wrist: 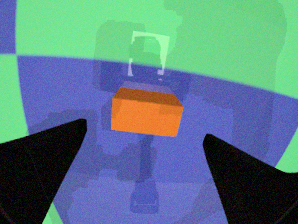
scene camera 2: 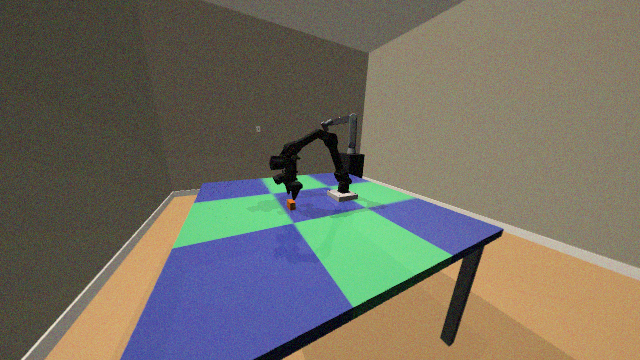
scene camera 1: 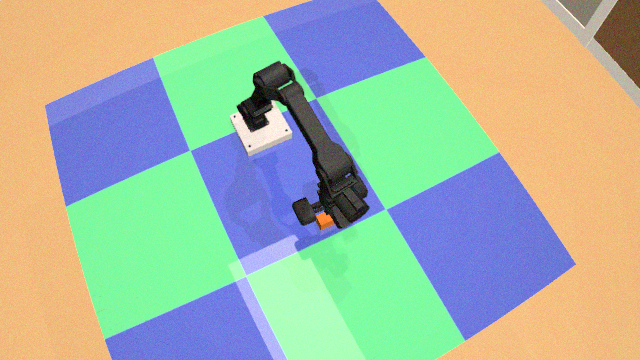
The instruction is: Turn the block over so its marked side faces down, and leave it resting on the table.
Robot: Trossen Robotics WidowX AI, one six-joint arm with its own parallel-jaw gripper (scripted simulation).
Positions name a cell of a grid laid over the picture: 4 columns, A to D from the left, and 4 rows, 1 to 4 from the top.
Labels:
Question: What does my gripper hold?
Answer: Nothing.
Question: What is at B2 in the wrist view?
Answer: An orange block.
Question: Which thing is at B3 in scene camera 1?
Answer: My gripper.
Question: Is my gripper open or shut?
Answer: Open.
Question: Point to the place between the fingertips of my gripper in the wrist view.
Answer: At B3

